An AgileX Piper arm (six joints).
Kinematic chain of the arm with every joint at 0, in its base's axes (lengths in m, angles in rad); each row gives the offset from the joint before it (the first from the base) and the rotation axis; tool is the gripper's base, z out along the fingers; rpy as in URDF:
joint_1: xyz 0 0 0.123 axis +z
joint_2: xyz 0 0 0 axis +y
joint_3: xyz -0.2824 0 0.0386 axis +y
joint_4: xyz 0.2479 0 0.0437 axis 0.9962 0 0.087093
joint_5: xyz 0 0 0 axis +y
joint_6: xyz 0.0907 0 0.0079 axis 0.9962 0 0.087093
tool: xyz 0 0 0 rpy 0 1.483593 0
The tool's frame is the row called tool.
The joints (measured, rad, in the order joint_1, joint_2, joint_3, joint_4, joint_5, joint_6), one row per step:
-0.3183 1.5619 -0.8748 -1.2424 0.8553 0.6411
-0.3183 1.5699 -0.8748 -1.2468 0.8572 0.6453
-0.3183 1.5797 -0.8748 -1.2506 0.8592 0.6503
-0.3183 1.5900 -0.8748 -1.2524 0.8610 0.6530
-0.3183 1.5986 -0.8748 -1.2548 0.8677 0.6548
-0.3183 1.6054 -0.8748 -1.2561 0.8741 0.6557
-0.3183 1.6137 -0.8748 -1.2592 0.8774 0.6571
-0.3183 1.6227 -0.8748 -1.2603 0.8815 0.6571
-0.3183 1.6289 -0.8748 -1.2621 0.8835 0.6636
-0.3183 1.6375 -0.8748 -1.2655 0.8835 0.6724
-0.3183 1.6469 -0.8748 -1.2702 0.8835 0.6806
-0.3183 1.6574 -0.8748 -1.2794 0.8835 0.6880
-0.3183 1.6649 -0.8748 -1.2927 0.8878 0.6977
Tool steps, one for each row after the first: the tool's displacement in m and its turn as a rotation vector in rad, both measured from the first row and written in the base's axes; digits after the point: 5 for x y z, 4 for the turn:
0.00078 -0.00047 -0.00206 -0.0011 0.0062 -0.0014
0.00169 -0.00098 -0.00469 -0.0010 0.0134 -0.0036
0.00259 -0.00142 -0.00758 0.0004 0.0224 -0.0055
0.00292 -0.00198 -0.00982 -0.0014 0.0328 -0.0103
0.00307 -0.00244 -0.01159 -0.0029 0.0419 -0.0149
0.00364 -0.00289 -0.01379 -0.0040 0.0510 -0.0163
0.00414 -0.00331 -0.01629 -0.0039 0.0618 -0.0187
0.00457 -0.00361 -0.01798 -0.0034 0.0638 -0.0229
0.00540 -0.00396 -0.02036 -0.0023 0.0657 -0.0258
0.00632 -0.00437 -0.02293 -0.0020 0.0691 -0.0276
0.00746 -0.00495 -0.02560 -0.0049 0.0753 -0.0261
0.00817 -0.00571 -0.02703 -0.0134 0.0795 -0.0265

